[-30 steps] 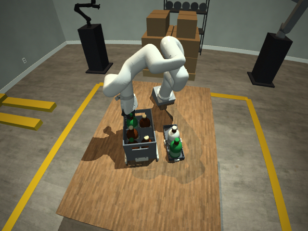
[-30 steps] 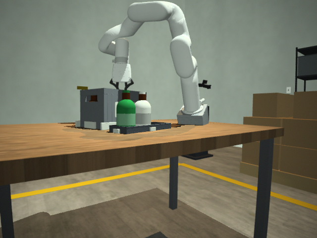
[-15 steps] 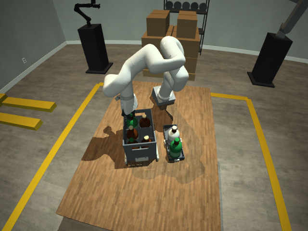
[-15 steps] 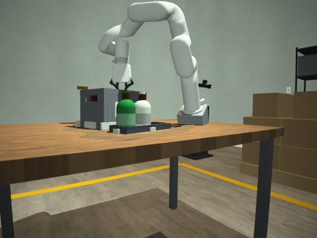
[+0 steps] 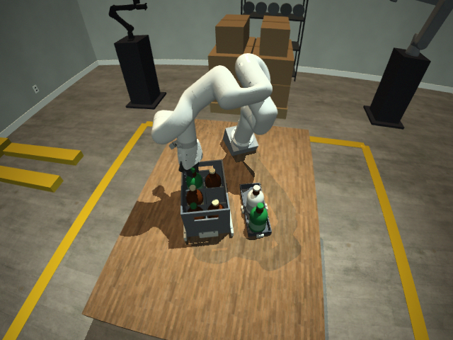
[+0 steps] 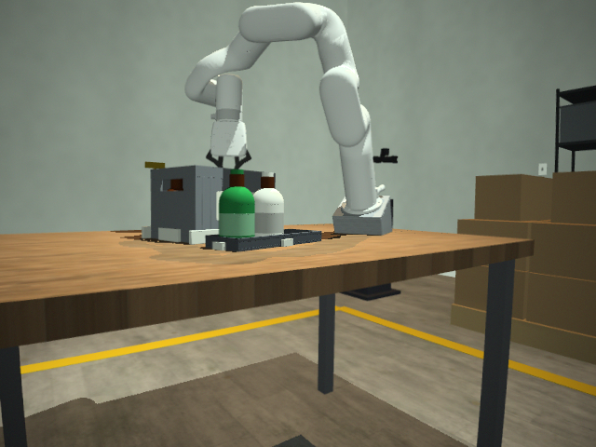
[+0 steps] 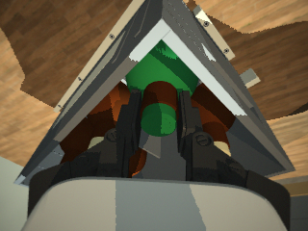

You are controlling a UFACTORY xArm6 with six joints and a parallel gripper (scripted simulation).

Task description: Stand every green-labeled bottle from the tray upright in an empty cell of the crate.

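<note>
My gripper is now 70 mm short of the grey crate, 70 mm to the right of it and 90 mm above it. The rest, counted from my hand: tray (40 mm ahead, 280 mm to the left, 160 mm below); then white-labeled bottle (40 mm ahead, 280 mm to the left, 90 mm below).
</note>
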